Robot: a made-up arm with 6 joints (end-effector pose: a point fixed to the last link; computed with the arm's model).
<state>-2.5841 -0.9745 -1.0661 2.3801 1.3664 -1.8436</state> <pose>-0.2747 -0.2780 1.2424 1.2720 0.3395 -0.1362</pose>
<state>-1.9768 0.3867 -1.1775 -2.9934 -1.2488 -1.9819</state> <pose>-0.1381 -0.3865 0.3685 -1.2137 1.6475 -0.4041</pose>
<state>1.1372 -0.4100 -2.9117 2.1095 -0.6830 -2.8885</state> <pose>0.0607 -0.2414 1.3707 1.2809 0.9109 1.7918</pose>
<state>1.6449 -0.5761 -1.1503 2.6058 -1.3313 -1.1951</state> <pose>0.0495 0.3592 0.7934 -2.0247 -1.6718 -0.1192</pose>
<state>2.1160 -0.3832 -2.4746 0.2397 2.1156 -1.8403</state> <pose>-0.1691 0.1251 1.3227 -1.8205 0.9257 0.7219</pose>
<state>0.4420 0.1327 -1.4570 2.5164 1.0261 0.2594</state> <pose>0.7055 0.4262 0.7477 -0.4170 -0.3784 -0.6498</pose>
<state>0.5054 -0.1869 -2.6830 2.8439 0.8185 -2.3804</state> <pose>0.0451 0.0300 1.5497 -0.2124 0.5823 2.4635</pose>
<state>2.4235 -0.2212 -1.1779 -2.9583 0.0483 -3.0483</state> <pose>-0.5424 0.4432 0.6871 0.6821 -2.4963 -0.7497</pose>
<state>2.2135 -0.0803 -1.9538 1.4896 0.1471 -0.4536</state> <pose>-0.2950 0.5681 1.2072 0.2954 -1.6924 -0.6524</pose>
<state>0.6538 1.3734 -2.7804 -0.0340 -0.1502 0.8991</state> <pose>0.7616 0.5617 0.6995 -1.6813 -1.8174 -1.2902</pose>
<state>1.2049 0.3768 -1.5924 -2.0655 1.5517 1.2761</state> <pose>0.3824 0.7151 0.7373 1.2707 1.0395 0.2809</pose>
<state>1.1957 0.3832 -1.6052 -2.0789 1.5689 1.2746</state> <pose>0.3890 0.7111 0.7441 1.2799 1.0080 0.2825</pose>
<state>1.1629 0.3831 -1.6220 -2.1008 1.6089 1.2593</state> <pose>0.4113 0.6936 0.7621 1.3073 0.9293 0.2619</pose>
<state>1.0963 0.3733 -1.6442 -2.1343 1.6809 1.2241</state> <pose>0.4529 0.6539 0.7958 1.3580 0.7829 0.2066</pose>
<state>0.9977 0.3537 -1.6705 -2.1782 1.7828 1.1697</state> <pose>0.5050 0.5886 0.8430 1.4242 0.5718 0.1136</pose>
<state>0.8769 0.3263 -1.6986 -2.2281 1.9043 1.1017</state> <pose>0.5528 0.5013 0.8972 1.4929 0.3154 -0.0097</pose>
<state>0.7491 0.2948 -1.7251 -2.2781 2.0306 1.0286</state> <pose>0.5835 0.4045 0.9497 1.5515 0.0446 -0.1462</pose>
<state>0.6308 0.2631 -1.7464 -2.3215 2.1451 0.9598</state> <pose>0.5945 0.3147 0.9933 1.5938 -0.2053 -0.2749</pose>
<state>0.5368 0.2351 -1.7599 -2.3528 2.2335 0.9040</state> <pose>0.5922 0.2453 1.0243 1.6200 -0.4017 -0.3775</pose>
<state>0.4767 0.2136 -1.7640 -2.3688 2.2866 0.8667</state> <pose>0.5863 0.2022 1.0420 1.6343 -0.5224 -0.4457</pose>
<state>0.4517 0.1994 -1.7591 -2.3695 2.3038 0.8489</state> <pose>0.5834 0.1839 1.0483 1.6411 -0.5640 -0.4804</pose>
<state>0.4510 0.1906 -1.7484 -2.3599 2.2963 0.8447</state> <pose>0.5844 0.1820 1.0473 1.6437 -0.5507 -0.4923</pose>
